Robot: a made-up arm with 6 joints. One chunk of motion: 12 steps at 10 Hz.
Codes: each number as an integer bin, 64 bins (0 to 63) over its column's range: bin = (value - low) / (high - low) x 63, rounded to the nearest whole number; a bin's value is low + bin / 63 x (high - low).
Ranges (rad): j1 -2.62..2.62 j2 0..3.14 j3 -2.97..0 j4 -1.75..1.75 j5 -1.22..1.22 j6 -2.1..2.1
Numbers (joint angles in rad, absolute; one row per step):
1: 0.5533 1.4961 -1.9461 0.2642 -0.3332 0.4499
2: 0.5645 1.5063 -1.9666 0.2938 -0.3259 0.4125
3: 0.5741 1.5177 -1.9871 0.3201 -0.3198 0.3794
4: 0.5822 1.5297 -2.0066 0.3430 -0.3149 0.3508
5: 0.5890 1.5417 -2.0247 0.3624 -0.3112 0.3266
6: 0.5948 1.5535 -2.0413 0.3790 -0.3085 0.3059
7: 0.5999 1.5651 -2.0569 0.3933 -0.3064 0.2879
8: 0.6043 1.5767 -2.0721 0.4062 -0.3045 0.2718
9: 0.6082 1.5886 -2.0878 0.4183 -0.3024 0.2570
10: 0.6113 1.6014 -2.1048 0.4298 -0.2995 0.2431
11: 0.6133 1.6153 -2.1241 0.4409 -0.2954 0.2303
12: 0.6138 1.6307 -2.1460 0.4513 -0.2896 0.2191
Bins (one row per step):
1: 38 30 22 36 23 38
2: 38 30 21 37 23 38
3: 38 30 21 37 23 37
4: 38 31 20 38 23 37
5: 39 31 20 38 23 36
6: 39 31 20 38 24 36
7: 39 31 19 39 24 36
8: 39 32 19 39 24 36
9: 39 32 19 39 24 35
10: 39 32 18 39 24 35
11: 39 32 18 39 24 35
12: 39 33 17 40 24 35

